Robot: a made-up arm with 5 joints. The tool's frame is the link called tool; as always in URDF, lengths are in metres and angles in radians. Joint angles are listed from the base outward.
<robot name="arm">
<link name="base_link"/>
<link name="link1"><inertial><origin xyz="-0.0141 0.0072 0.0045"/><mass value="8.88"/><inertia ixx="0.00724" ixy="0" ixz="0" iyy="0.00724" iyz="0" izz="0.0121"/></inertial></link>
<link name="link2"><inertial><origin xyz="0.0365 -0.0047 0.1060"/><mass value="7.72"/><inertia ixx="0.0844" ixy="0" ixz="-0.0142" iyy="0.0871" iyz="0" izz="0.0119"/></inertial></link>
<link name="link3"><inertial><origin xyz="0.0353 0.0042 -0.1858"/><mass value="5.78"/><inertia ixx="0.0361" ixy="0" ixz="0.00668" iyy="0.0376" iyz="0" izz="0.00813"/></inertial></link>
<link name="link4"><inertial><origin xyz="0.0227 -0.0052 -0.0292"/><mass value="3.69"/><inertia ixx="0.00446" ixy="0" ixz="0.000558" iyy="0.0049" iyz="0" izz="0.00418"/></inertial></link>
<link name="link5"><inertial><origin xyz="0.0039 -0.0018 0.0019"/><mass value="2.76"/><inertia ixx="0.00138" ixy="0" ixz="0" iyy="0.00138" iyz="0" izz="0.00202"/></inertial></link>
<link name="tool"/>
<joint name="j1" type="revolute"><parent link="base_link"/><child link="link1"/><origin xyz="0 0 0.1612" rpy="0 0 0"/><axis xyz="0 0 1"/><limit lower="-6.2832" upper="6.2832"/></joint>
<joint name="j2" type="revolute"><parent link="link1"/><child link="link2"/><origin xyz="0 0 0" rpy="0 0 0"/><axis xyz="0 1 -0.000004"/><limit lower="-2.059" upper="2.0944"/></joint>
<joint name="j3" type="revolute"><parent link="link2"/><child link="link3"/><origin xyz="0.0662 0 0.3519" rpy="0 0 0"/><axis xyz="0 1 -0.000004"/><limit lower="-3.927" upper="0.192"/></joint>
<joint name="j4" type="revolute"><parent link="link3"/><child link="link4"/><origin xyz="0.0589 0 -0.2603" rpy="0 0 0"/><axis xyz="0 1 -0.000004"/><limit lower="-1.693" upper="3.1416"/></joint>
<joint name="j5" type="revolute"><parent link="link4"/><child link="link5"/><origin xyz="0.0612 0 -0.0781" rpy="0 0 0"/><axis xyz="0 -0.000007 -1"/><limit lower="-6.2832" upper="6.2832"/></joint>
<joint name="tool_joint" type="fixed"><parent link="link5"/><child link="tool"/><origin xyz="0 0 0" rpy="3.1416 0 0"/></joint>
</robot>
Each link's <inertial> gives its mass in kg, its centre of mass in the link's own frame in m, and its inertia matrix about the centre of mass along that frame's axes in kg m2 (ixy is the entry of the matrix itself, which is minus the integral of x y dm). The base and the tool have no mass. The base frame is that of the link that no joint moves.
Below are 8 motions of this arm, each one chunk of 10 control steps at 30 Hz.
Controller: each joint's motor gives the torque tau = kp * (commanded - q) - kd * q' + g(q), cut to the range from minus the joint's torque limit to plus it. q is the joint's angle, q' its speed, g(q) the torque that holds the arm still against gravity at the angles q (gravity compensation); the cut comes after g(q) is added. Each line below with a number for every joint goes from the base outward.
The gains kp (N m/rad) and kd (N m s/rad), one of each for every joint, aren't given. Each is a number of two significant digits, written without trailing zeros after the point. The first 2 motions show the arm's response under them.
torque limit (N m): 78 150 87 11 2.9
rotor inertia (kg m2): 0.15 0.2 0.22 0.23 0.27
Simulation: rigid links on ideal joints. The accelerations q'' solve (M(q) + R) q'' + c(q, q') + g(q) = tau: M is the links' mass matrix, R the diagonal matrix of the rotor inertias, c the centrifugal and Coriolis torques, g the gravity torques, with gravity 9.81 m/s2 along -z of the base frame. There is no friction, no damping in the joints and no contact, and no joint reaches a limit. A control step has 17 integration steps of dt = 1/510 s. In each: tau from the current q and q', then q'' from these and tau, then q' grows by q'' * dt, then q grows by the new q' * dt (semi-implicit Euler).
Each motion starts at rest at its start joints. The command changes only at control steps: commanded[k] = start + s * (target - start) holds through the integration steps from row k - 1 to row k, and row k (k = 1, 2, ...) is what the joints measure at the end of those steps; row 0 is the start. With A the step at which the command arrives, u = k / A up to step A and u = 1 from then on. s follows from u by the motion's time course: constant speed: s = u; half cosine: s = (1 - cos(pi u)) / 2; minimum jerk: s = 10 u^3 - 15 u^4 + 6 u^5; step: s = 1 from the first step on.
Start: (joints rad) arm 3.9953 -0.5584 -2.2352 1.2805 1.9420
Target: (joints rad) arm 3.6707 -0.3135 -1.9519 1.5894 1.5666
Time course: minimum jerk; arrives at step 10
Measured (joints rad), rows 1 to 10:
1: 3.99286 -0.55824 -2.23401 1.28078 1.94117
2: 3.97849 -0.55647 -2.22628 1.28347 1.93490
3: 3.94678 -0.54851 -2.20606 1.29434 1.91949
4: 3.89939 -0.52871 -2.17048 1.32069 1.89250
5: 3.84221 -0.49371 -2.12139 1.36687 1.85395
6: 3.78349 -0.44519 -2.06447 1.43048 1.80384
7: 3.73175 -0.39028 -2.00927 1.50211 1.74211
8: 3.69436 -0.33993 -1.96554 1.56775 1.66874
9: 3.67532 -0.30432 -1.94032 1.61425 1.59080
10: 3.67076 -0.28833 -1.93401 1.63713 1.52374
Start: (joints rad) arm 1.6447 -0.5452 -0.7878 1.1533 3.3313
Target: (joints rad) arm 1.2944 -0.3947 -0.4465 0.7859 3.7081
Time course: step
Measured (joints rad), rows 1 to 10:
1: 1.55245 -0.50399 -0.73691 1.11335 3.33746
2: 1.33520 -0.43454 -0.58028 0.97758 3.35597
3: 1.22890 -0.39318 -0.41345 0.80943 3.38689
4: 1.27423 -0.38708 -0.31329 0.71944 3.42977
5: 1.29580 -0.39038 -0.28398 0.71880 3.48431
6: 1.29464 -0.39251 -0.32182 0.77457 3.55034
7: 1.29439 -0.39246 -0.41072 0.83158 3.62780
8: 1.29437 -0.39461 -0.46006 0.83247 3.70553
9: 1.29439 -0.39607 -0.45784 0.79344 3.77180
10: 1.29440 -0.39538 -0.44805 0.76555 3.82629
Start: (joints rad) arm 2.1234 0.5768 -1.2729 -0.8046 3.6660
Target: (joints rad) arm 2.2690 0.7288 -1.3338 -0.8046 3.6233
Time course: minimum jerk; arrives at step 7
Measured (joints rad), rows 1 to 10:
1: 2.12483 0.57810 -1.27432 -0.80510 3.66574
2: 2.13444 0.58611 -1.28196 -0.80790 3.66390
3: 2.15991 0.60582 -1.29653 -0.81336 3.65860
4: 2.20094 0.63699 -1.31332 -0.81820 3.64914
5: 2.24681 0.67329 -1.32604 -0.81757 3.63714
6: 2.28041 0.70522 -1.33073 -0.80936 3.62605
7: 2.29083 0.72568 -1.32916 -0.79656 3.61913
8: 2.28196 0.73479 -1.32810 -0.78617 3.61725
9: 2.26797 0.73614 -1.32969 -0.78371 3.61882
10: 2.26054 0.73371 -1.33211 -0.78957 3.62152

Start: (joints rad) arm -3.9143 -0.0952 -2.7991 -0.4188 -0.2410
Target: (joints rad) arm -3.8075 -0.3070 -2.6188 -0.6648 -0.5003
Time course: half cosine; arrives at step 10
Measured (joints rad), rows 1 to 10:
1: -3.91204 -0.09725 -2.79513 -0.42043 -0.24264
2: -3.90517 -0.10447 -2.78287 -0.42753 -0.25033
3: -3.89401 -0.11849 -2.76307 -0.44385 -0.26701
4: -3.87962 -0.13986 -2.73826 -0.47114 -0.29412
5: -3.86341 -0.16786 -2.71134 -0.50836 -0.33155
6: -3.84695 -0.20037 -2.68503 -0.55189 -0.37732
7: -3.83183 -0.23418 -2.66168 -0.59652 -0.42596
8: -3.81954 -0.26552 -2.64322 -0.63656 -0.46925
9: -3.81130 -0.29078 -2.63112 -0.66698 -0.50189
10: -3.80795 -0.30702 -2.62639 -0.68417 -0.52265

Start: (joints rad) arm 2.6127 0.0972 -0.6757 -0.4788 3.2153
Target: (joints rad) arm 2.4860 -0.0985 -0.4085 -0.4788 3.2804
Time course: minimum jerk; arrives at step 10
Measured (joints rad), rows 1 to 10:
1: 2.61196 0.09640 -0.67418 -0.47888 3.21545
2: 2.60711 0.09125 -0.66447 -0.47927 3.21660
3: 2.59467 0.07806 -0.64040 -0.47980 3.22017
4: 2.57465 0.05562 -0.60178 -0.47977 3.22732
5: 2.55040 0.02549 -0.55371 -0.47890 3.23812
6: 2.52638 -0.00850 -0.50367 -0.47766 3.25132
7: 2.50640 -0.04128 -0.45942 -0.47667 3.26472
8: 2.49288 -0.06800 -0.42728 -0.47620 3.27590
9: 2.48652 -0.08556 -0.41036 -0.47625 3.28302
10: 2.48554 -0.09412 -0.40645 -0.47697 3.28554

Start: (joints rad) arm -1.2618 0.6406 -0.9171 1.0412 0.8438
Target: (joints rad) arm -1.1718 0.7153 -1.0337 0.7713 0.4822
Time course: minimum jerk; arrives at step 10
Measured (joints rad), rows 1 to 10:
1: -1.26138 0.64092 -0.91773 1.04080 0.84301
2: -1.25846 0.64295 -0.92175 1.03731 0.83704
3: -1.25043 0.64810 -0.93188 1.02444 0.82185
4: -1.23671 0.65679 -0.94849 0.99566 0.79475
5: -1.21926 0.66834 -0.96961 0.94918 0.75567
6: -1.20121 0.68124 -0.99191 0.89025 0.70453
7: -1.18558 0.69352 -1.01177 0.82961 0.64126
8: -1.17459 0.70339 -1.02623 0.77947 0.56634
9: -1.16933 0.70978 -1.03386 0.74895 0.49225
10: -1.16914 0.71293 -1.03561 0.74073 0.42939

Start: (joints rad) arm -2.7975 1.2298 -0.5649 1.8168 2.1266
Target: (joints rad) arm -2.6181 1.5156 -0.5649 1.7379 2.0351
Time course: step
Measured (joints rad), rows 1 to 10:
1: -2.74978 1.31118 -0.56917 1.81466 2.12015
2: -2.62837 1.43425 -0.57261 1.78330 2.10130
3: -2.57835 1.49103 -0.56753 1.72956 2.07136
4: -2.61075 1.51014 -0.56414 1.69357 2.03992
5: -2.62224 1.51524 -0.56469 1.68578 2.01852
6: -2.61853 1.51616 -0.56553 1.70331 2.00858
7: -2.61771 1.51593 -0.56520 1.72866 2.01035
8: -2.61809 1.51557 -0.56461 1.74713 2.02152
9: -2.61813 1.51537 -0.56444 1.75342 2.03362
10: -2.61809 1.51535 -0.56461 1.74995 2.04086

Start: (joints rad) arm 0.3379 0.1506 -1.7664 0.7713 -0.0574
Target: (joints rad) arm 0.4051 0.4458 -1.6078 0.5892 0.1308
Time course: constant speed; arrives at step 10
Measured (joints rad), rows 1 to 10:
1: 0.34150 0.15674 -1.76105 0.76089 -0.05251
2: 0.34931 0.17481 -1.74800 0.73732 -0.03915
3: 0.35781 0.20331 -1.72997 0.71045 -0.01860
4: 0.36505 0.23739 -1.71022 0.68926 0.00517
5: 0.37133 0.27251 -1.69100 0.67581 0.02849
6: 0.37753 0.30607 -1.67323 0.66628 0.04961
7: 0.38412 0.33737 -1.65687 0.65540 0.06853
8: 0.39102 0.36690 -1.64144 0.63999 0.08621
9: 0.39796 0.39551 -1.62636 0.62011 0.10372
10: 0.40477 0.42395 -1.61121 0.59793 0.12170

